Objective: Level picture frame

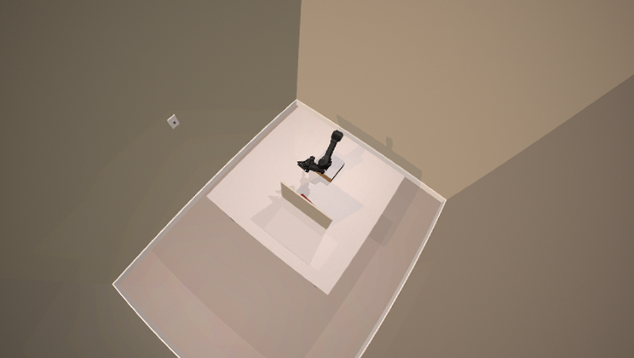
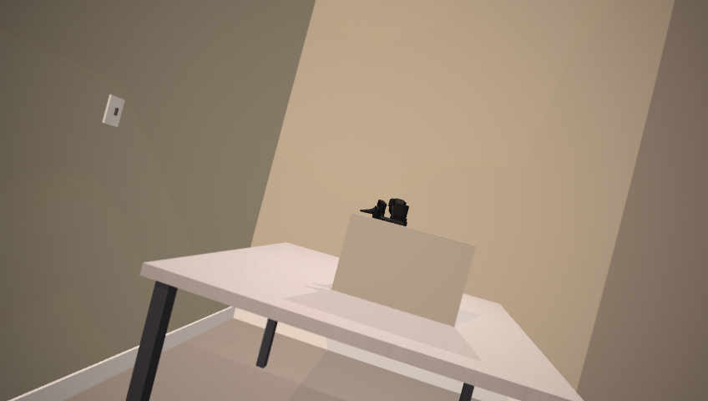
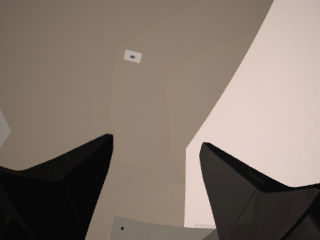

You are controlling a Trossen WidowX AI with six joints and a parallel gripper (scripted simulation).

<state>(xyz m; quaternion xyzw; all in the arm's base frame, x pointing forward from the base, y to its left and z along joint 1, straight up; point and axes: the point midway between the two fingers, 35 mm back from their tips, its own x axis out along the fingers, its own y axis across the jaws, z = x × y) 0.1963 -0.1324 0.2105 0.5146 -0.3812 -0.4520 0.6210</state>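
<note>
The picture frame is 210 mm ahead of my gripper tip, 220 mm to the left of it and 130 mm below it. Round my gripper tip: wall panel 220 mm ahead, 220 mm to the left, 140 mm below.
</note>
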